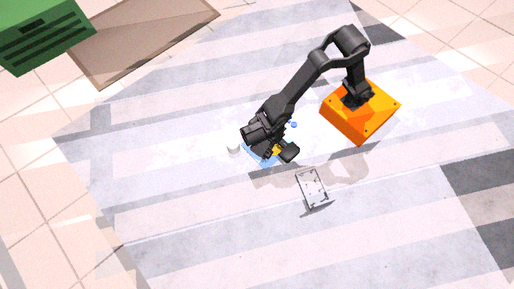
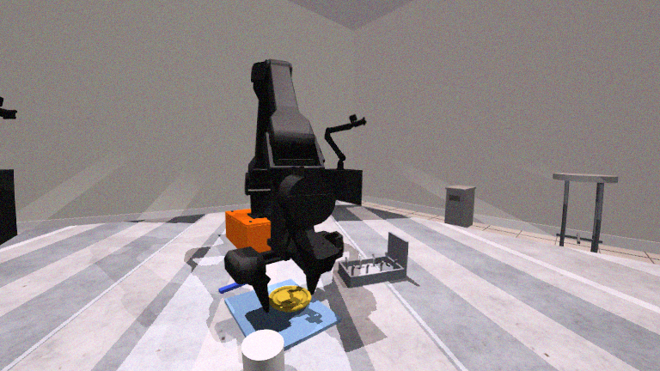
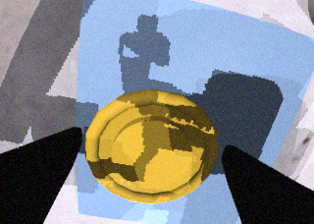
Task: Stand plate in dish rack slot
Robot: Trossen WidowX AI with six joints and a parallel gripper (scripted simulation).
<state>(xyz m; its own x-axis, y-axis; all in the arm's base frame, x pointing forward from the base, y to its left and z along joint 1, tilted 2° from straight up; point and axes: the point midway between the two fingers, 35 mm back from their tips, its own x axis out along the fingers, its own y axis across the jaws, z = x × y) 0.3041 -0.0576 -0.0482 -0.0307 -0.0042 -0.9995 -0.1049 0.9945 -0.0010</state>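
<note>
The grey dish rack is 10 mm behind my gripper tip, 200 mm to the left of it and 10 mm above it. From my gripper tip the other things lie so: blue spoon (110 mm behind, 40 mm to the right, 10 mm below); then yellow plate (right at my gripper tip); then white cylinder (110 mm ahead, 80 mm to the right, 10 mm above).
</note>
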